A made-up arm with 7 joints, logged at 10 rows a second.
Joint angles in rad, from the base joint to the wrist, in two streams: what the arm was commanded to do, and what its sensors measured. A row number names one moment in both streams.
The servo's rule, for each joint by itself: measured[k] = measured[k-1] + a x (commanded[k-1-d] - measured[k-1]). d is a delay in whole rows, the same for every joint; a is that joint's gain. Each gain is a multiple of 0.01, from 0.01 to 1. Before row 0 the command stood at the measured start. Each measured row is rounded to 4 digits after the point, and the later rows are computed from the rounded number. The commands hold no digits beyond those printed.
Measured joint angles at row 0:
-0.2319, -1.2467, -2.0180, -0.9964, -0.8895, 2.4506, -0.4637
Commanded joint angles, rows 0 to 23:
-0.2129, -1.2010, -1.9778, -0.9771, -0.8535, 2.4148, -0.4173
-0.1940, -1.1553, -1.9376, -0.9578, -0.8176, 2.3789, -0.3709
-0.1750, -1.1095, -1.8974, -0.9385, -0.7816, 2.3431, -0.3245
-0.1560, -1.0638, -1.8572, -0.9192, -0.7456, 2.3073, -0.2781
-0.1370, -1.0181, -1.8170, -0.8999, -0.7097, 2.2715, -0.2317
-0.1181, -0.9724, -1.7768, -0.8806, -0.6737, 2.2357, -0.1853
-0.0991, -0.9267, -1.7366, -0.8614, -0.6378, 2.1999, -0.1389
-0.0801, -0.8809, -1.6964, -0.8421, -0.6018, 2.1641, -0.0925
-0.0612, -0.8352, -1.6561, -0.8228, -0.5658, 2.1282, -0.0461
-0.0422, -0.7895, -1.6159, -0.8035, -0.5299, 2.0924, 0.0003
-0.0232, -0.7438, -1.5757, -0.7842, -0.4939, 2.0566, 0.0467
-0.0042, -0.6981, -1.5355, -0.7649, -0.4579, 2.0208, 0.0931
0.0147, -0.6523, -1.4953, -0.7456, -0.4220, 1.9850, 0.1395
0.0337, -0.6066, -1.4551, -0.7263, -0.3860, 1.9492, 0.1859
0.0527, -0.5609, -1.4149, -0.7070, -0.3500, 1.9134, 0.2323
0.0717, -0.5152, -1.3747, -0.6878, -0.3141, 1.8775, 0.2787
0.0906, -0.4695, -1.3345, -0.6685, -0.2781, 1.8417, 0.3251
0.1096, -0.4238, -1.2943, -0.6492, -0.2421, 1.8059, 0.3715
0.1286, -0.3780, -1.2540, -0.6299, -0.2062, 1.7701, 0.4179
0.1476, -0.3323, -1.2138, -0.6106, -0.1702, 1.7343, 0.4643
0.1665, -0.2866, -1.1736, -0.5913, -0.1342, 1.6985, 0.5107
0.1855, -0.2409, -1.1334, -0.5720, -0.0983, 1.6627, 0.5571
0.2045, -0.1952, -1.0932, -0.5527, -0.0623, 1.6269, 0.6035
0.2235, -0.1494, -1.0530, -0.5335, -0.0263, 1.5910, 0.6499
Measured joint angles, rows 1 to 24:
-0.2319, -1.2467, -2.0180, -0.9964, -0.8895, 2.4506, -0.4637
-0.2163, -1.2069, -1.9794, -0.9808, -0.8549, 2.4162, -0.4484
-0.1980, -1.1620, -1.9393, -0.9622, -0.8191, 2.3804, -0.4228
-0.1791, -1.1163, -1.8991, -0.9430, -0.7831, 2.3446, -0.3904
-0.1602, -1.0706, -1.8589, -0.9237, -0.7471, 2.3088, -0.3533
-0.1412, -1.0249, -1.8187, -0.9044, -0.7112, 2.2730, -0.3132
-0.1223, -0.9792, -1.7785, -0.8851, -0.6752, 2.2372, -0.2710
-0.1033, -0.9335, -1.7383, -0.8659, -0.6393, 2.2014, -0.2274
-0.0843, -0.8877, -1.6981, -0.8466, -0.6033, 2.1656, -0.1829
-0.0654, -0.8420, -1.6578, -0.8273, -0.5673, 2.1297, -0.1378
-0.0464, -0.7963, -1.6176, -0.8080, -0.5314, 2.0939, -0.0922
-0.0274, -0.7506, -1.5774, -0.7887, -0.4954, 2.0581, -0.0464
-0.0084, -0.7049, -1.5372, -0.7694, -0.4594, 2.0223, -0.0004
0.0105, -0.6591, -1.4970, -0.7501, -0.4235, 1.9865, 0.0458
0.0295, -0.6134, -1.4568, -0.7308, -0.3875, 1.9507, 0.0920
0.0485, -0.5677, -1.4166, -0.7115, -0.3515, 1.9149, 0.1383
0.0675, -0.5220, -1.3764, -0.6923, -0.3156, 1.8790, 0.1846
0.0864, -0.4763, -1.3362, -0.6730, -0.2796, 1.8432, 0.2310
0.1054, -0.4306, -1.2960, -0.6537, -0.2436, 1.8074, 0.2774
0.1244, -0.3848, -1.2557, -0.6344, -0.2077, 1.7716, 0.3238
0.1434, -0.3391, -1.2155, -0.6151, -0.1717, 1.7358, 0.3702
0.1623, -0.2934, -1.1753, -0.5958, -0.1357, 1.7000, 0.4166
0.1813, -0.2477, -1.1351, -0.5765, -0.0998, 1.6642, 0.4630
0.2003, -0.2020, -1.0949, -0.5572, -0.0638, 1.6284, 0.5094
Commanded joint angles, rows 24 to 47:
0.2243, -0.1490, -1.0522, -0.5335, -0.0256, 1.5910, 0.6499
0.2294, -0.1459, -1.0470, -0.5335, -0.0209, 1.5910, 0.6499
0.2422, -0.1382, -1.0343, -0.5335, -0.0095, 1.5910, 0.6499
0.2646, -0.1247, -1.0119, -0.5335, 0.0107, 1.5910, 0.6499
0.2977, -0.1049, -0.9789, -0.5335, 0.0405, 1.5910, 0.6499
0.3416, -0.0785, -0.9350, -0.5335, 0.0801, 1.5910, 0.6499
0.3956, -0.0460, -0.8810, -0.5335, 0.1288, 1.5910, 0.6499
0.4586, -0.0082, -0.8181, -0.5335, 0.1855, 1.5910, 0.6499
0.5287, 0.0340, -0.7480, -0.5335, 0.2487, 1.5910, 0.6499
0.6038, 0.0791, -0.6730, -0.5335, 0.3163, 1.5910, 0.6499
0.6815, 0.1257, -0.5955, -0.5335, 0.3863, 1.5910, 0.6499
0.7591, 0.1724, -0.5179, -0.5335, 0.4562, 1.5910, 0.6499
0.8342, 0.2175, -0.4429, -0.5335, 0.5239, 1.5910, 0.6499
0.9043, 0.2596, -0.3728, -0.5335, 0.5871, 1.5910, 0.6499
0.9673, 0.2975, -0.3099, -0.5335, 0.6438, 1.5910, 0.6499
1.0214, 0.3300, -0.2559, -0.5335, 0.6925, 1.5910, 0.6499
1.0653, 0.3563, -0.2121, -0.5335, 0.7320, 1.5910, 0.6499
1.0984, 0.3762, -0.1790, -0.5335, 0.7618, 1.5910, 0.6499
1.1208, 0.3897, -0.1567, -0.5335, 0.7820, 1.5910, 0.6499
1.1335, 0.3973, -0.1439, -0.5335, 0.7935, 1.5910, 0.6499
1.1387, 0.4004, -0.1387, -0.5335, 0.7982, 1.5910, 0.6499
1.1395, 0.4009, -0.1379, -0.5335, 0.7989, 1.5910, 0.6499
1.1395, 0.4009, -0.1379, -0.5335, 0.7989, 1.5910, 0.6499
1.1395, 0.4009, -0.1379, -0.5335, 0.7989, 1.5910, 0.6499
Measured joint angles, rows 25 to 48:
0.2193, -0.1562, -1.0547, -0.5380, -0.0278, 1.5925, 0.5558
0.2234, -0.1499, -1.0523, -0.5344, -0.0257, 1.5911, 0.5869
0.2283, -0.1464, -1.0472, -0.5337, -0.0211, 1.5910, 0.6077
0.2397, -0.1393, -1.0348, -0.5335, -0.0100, 1.5910, 0.6216
0.2601, -0.1266, -1.0128, -0.5335, 0.0099, 1.5910, 0.6309
0.2909, -0.1077, -0.9803, -0.5335, 0.0393, 1.5910, 0.6372
0.3325, -0.0823, -0.9368, -0.5335, 0.0785, 1.5910, 0.6414
0.3842, -0.0507, -0.8832, -0.5335, 0.1268, 1.5910, 0.6442
0.4452, -0.0137, -0.8207, -0.5335, 0.1832, 1.5910, 0.6461
0.5137, 0.0278, -0.7509, -0.5335, 0.2461, 1.5910, 0.6474
0.5876, 0.0724, -0.6761, -0.5335, 0.3135, 1.5910, 0.6482
0.6646, 0.1188, -0.5987, -0.5335, 0.3834, 1.5910, 0.6488
0.7421, 0.1654, -0.5211, -0.5335, 0.4533, 1.5910, 0.6492
0.8176, 0.2107, -0.4460, -0.5335, 0.5211, 1.5910, 0.6494
0.8887, 0.2532, -0.3757, -0.5335, 0.5845, 1.5910, 0.6496
0.9532, 0.2917, -0.3125, -0.5335, 0.6414, 1.5910, 0.6497
1.0091, 0.3250, -0.2582, -0.5335, 0.6905, 1.5910, 0.6498
1.0552, 0.3522, -0.2139, -0.5335, 0.7303, 1.5910, 0.6498
1.0906, 0.3731, -0.1804, -0.5335, 0.7605, 1.5910, 0.6498
1.1154, 0.3875, -0.1576, -0.5335, 0.7811, 1.5910, 0.6498
1.1302, 0.3960, -0.1444, -0.5335, 0.7930, 1.5910, 0.6498
1.1372, 0.3998, -0.1389, -0.5335, 0.7980, 1.5910, 0.6498
1.1391, 0.4008, -0.1379, -0.5335, 0.7989, 1.5910, 0.6498
1.1394, 0.4009, -0.1379, -0.5335, 0.7989, 1.5910, 0.6498

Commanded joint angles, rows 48 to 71:
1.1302, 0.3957, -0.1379, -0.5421, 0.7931, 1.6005, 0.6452
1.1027, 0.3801, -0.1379, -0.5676, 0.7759, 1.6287, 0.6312
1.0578, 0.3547, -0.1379, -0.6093, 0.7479, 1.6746, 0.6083
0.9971, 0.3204, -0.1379, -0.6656, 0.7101, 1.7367, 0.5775
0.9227, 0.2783, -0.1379, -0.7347, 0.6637, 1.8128, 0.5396
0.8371, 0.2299, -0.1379, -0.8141, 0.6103, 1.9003, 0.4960
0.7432, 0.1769, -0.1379, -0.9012, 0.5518, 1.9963, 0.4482
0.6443, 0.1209, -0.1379, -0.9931, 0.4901, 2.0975, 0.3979
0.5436, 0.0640, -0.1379, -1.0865, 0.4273, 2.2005, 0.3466
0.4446, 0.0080, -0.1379, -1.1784, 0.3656, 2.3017, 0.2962
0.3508, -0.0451, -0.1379, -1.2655, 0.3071, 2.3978, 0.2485
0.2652, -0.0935, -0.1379, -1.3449, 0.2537, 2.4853, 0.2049
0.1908, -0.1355, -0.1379, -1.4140, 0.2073, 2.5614, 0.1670
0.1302, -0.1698, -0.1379, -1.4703, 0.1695, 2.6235, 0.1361
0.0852, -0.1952, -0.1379, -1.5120, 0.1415, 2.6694, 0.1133
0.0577, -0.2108, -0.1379, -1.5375, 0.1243, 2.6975, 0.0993
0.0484, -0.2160, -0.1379, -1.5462, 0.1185, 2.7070, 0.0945
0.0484, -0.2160, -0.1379, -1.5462, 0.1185, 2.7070, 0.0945
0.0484, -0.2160, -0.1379, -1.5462, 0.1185, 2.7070, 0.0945
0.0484, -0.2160, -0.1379, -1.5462, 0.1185, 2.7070, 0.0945
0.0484, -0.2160, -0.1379, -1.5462, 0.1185, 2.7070, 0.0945
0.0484, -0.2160, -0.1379, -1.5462, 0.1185, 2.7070, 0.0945
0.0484, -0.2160, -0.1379, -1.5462, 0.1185, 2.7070, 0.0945
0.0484, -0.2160, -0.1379, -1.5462, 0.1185, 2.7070, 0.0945
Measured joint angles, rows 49 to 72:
1.1395, 0.4009, -0.1379, -0.5335, 0.7989, 1.5910, 0.6498
1.1319, 0.3964, -0.1379, -0.5405, 0.7933, 1.6001, 0.6483
1.1080, 0.3822, -0.1379, -0.5625, 0.7766, 1.6276, 0.6427
1.0668, 0.3583, -0.1379, -0.6004, 0.7490, 1.6727, 0.6313
1.0096, 0.3253, -0.1379, -0.6532, 0.7117, 1.7341, 0.6135
0.9383, 0.2844, -0.1379, -0.7192, 0.6656, 1.8097, 0.5891
0.8553, 0.2370, -0.1379, -0.7961, 0.6125, 1.8967, 0.5584
0.7634, 0.1847, -0.1379, -0.8812, 0.5542, 1.9923, 0.5220
0.6657, 0.1292, -0.1379, -0.9718, 0.4927, 2.0933, 0.4810
0.5656, 0.0725, -0.1379, -1.0647, 0.4299, 2.1962, 0.4366
0.4664, 0.0164, -0.1379, -1.1568, 0.3682, 2.2975, 0.3903
0.3716, -0.0371, -0.1379, -1.2448, 0.3095, 2.3938, 0.3435
0.2844, -0.0862, -0.1379, -1.3259, 0.2559, 2.4816, 0.2978
0.2076, -0.1291, -0.1379, -1.3973, 0.2092, 2.5582, 0.2546
0.1441, -0.1645, -0.1379, -1.4564, 0.1711, 2.6209, 0.2155
0.0958, -0.1912, -0.1379, -1.5014, 0.1427, 2.6675, 0.1818
0.0646, -0.2083, -0.1379, -1.5306, 0.1250, 2.6963, 0.1546
0.0513, -0.2150, -0.1379, -1.5432, 0.1188, 2.7066, 0.1348
0.0489, -0.2159, -0.1379, -1.5456, 0.1185, 2.7070, 0.1215
0.0485, -0.2160, -0.1379, -1.5461, 0.1185, 2.7070, 0.1126
0.0484, -0.2160, -0.1379, -1.5462, 0.1185, 2.7070, 0.1066
0.0484, -0.2160, -0.1379, -1.5462, 0.1185, 2.7070, 0.1026
0.0484, -0.2160, -0.1379, -1.5462, 0.1185, 2.7070, 0.0999
0.0484, -0.2160, -0.1379, -1.5462, 0.1185, 2.7070, 0.0981

